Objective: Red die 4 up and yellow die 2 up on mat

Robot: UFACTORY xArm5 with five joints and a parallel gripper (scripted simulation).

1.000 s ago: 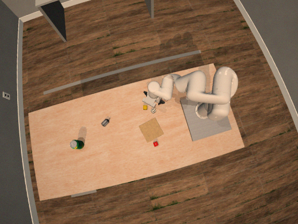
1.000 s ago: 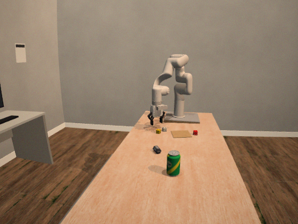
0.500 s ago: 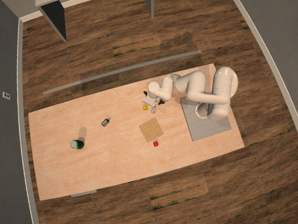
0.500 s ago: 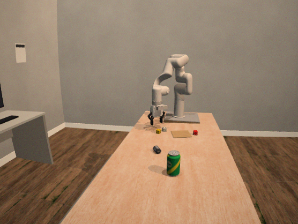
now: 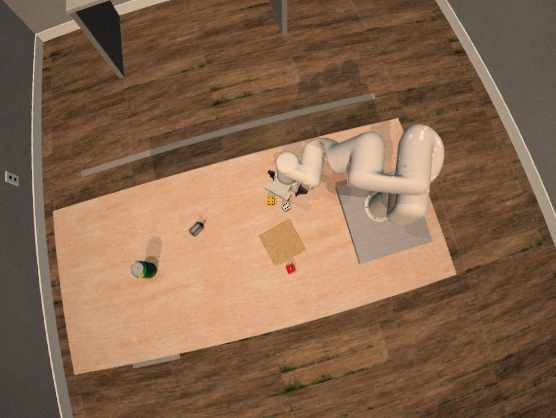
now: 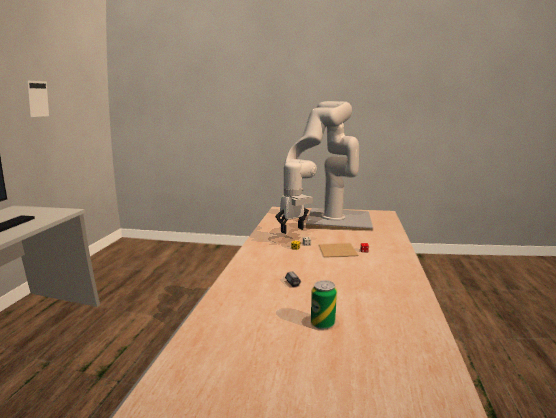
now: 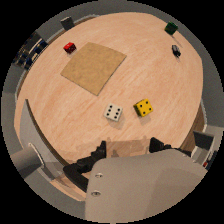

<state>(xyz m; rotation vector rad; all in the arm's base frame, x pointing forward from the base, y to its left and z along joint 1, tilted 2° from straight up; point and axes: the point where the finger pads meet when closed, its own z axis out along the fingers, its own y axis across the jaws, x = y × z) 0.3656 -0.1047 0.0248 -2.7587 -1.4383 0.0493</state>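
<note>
Right now my hand is 70 mm to the right of the white die, 40 mm above it and 10 mm short of it. Also, from my hand: brown mat: 210 mm to the left, 60 mm below, 40 mm ahead; yellow die: 70 mm ahead, 40 mm to the left, 40 mm below; red die: 320 mm to the left, 40 mm below, 20 mm ahead.
</note>
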